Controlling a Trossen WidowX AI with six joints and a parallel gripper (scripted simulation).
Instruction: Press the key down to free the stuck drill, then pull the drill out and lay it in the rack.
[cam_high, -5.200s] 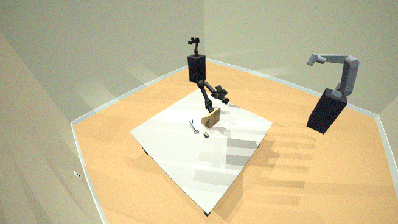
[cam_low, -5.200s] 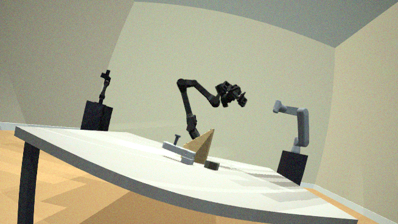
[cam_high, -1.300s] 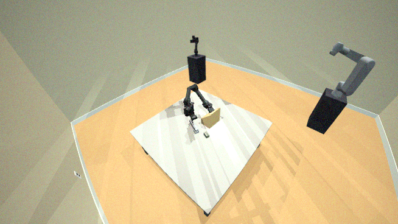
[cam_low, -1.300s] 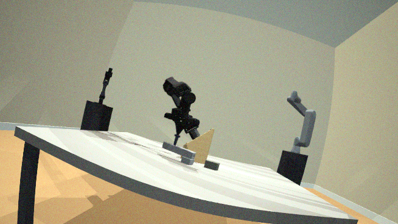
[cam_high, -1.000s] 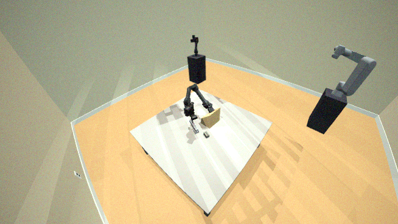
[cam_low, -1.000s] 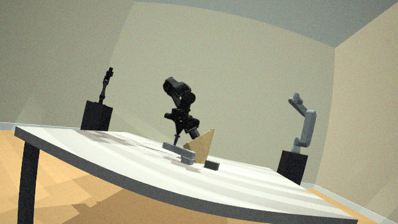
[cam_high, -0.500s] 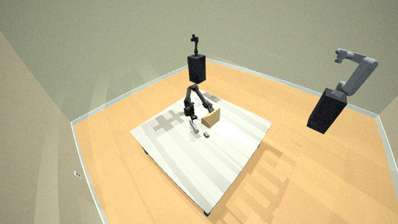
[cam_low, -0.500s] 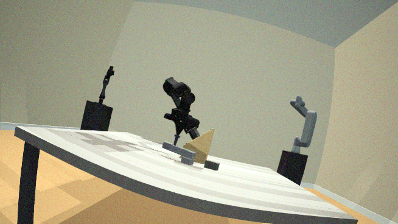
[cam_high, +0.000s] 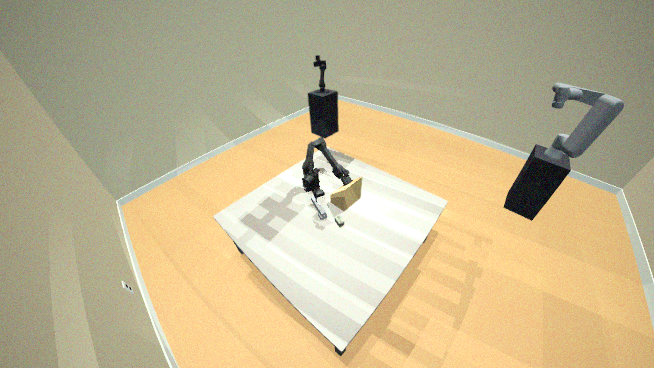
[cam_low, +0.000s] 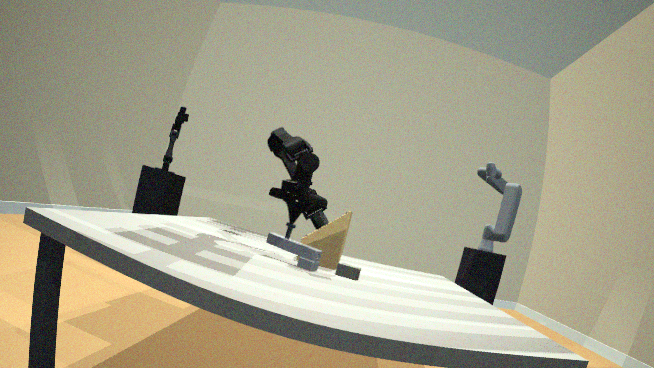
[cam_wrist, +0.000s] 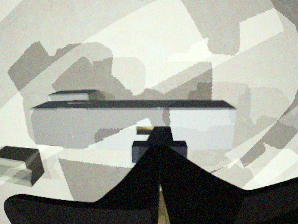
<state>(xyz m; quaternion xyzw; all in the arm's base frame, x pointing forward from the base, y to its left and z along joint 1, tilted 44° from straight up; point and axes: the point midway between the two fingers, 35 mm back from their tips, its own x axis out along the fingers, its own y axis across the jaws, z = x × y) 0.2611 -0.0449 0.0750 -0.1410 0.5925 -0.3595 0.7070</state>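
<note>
The dark key lies 30 mm below my gripper tip. The rest, counted from my gripper tip: dark block (10 mm behind, 210 mm to the left, 110 mm below); drill (10 mm ahead, 50 mm to the left, 70 mm below); grey fixture block (30 mm to the left, 80 mm below).
</note>
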